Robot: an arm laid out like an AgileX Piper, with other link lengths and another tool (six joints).
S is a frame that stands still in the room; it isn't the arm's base.
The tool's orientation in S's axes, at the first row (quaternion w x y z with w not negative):
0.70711, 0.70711, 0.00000, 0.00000
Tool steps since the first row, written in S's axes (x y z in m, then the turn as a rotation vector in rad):
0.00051, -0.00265, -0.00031, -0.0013, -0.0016, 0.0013
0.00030, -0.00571, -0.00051, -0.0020, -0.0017, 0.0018
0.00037, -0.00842, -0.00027, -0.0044, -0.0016, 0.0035
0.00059, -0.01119, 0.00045, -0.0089, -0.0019, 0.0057
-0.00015, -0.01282, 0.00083, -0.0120, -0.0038, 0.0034
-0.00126, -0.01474, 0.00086, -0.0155, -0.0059, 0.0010
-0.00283, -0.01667, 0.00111, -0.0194, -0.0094, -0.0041
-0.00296, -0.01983, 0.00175, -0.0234, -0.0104, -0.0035
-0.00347, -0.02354, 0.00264, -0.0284, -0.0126, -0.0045
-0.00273, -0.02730, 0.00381, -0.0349, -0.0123, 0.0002
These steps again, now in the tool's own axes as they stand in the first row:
0.00051, -0.00031, 0.00265, -0.0013, 0.0013, 0.0016
0.00030, -0.00051, 0.00571, -0.0020, 0.0018, 0.0017
0.00037, -0.00027, 0.00842, -0.0044, 0.0035, 0.0016
0.00059, 0.00045, 0.01119, -0.0089, 0.0057, 0.0019
-0.00015, 0.00083, 0.01282, -0.0120, 0.0034, 0.0038
-0.00126, 0.00086, 0.01474, -0.0155, 0.0010, 0.0059
-0.00283, 0.00111, 0.01667, -0.0194, -0.0041, 0.0094
-0.00296, 0.00175, 0.01983, -0.0234, -0.0035, 0.0104
-0.00347, 0.00264, 0.02354, -0.0284, -0.0045, 0.0126
-0.00273, 0.00381, 0.02730, -0.0349, 0.0002, 0.0123

